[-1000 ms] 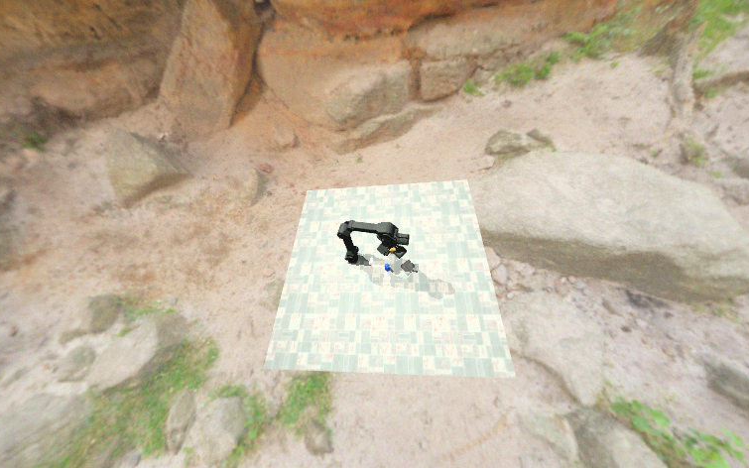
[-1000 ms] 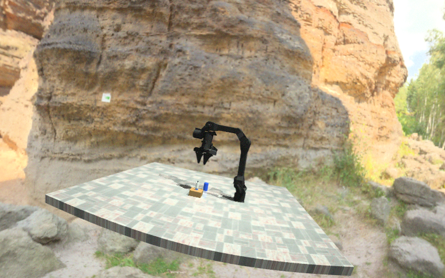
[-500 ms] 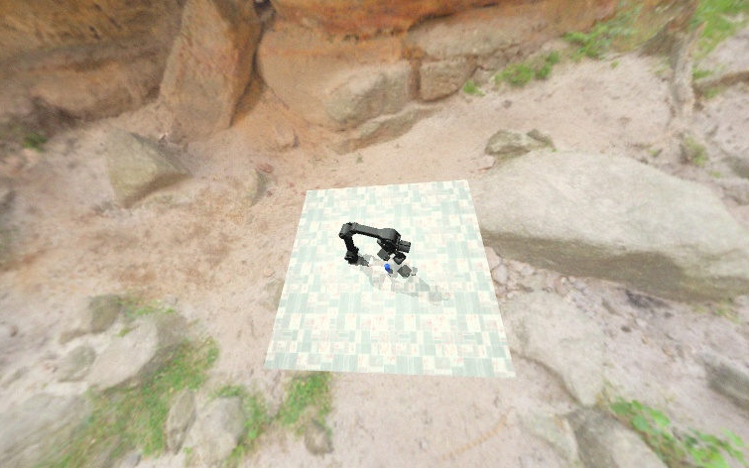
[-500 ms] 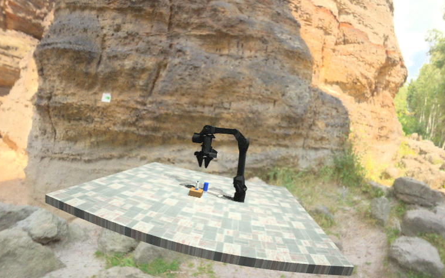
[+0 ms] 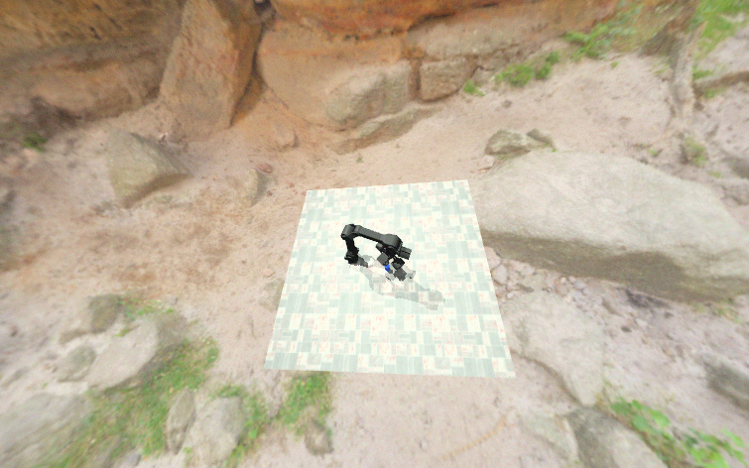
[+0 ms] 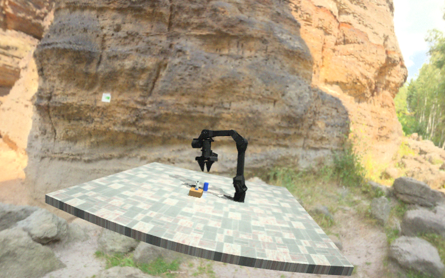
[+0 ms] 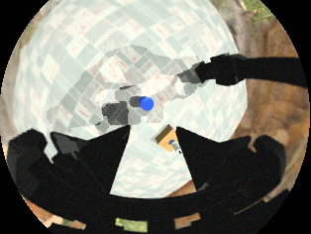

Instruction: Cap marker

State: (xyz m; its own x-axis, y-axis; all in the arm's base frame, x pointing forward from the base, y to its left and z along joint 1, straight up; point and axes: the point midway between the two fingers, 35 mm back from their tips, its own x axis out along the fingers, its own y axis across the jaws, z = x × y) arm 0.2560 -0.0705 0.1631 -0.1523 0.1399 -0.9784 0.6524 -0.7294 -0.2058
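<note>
Right now the blue cap is 100 mm below my gripper tip, 20 mm behind it and 10 mm to the right of it. Also, from my gripper tip: tan holder block 140 mm to the left, 110 mm below, 20 mm ahead.
</note>
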